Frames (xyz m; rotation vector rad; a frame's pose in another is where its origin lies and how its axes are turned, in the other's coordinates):
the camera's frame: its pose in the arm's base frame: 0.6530 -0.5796 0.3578 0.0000 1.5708 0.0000
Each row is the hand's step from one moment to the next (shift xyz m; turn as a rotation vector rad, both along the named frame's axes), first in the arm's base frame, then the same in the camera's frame.
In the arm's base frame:
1: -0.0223 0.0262 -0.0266 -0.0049 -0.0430 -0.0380
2: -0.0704 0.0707 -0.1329 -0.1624 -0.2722 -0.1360
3: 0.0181 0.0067 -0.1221 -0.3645 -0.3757 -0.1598
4: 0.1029 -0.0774 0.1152 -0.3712 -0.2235 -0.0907
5: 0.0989 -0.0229 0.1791 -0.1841 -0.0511 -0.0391
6: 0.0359 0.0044 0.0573 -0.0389 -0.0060 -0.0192
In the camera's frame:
1: 0.0266 0.0262 -0.0223 0.0380 -0.0430 -0.0049
2: 0.1329 0.0707 -0.0704 0.1360 -0.2722 -0.1624
3: 0.1221 0.0067 0.0181 0.1598 -0.3757 -0.3645
4: -0.1152 -0.0774 0.1029 0.0907 -0.2235 -0.3712
5: -0.1791 -0.0229 0.0989 0.0391 -0.0511 -0.1841
6: -0.0573 0.0044 0.0359 0.0192 -0.0060 -0.0389

